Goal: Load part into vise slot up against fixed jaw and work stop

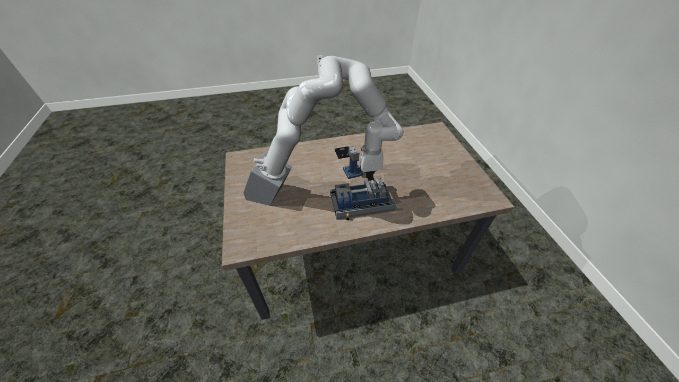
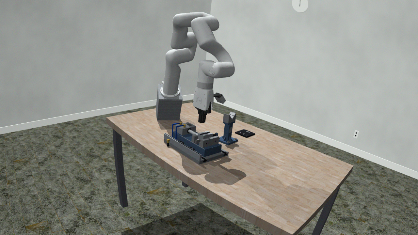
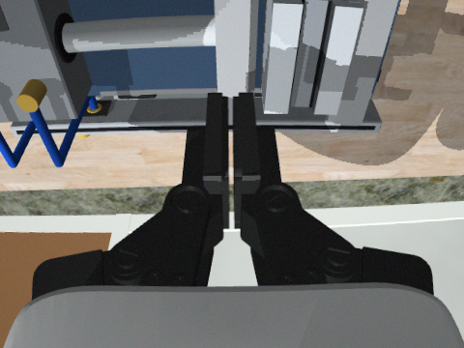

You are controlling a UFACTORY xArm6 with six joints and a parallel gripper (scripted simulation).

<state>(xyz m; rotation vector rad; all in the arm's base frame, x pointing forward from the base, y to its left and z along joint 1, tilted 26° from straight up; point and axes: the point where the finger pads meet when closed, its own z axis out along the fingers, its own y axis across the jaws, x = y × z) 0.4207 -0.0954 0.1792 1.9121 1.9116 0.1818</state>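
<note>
The grey block lies 40 mm ahead of my hand and 70 mm below it. From my hand the other things lie so: cylinder rod 50 mm behind, 100 mm below; then dark work stop rod 40 mm ahead, 40 mm to the left, 80 mm below; then moving jaw 100 mm below.
</note>
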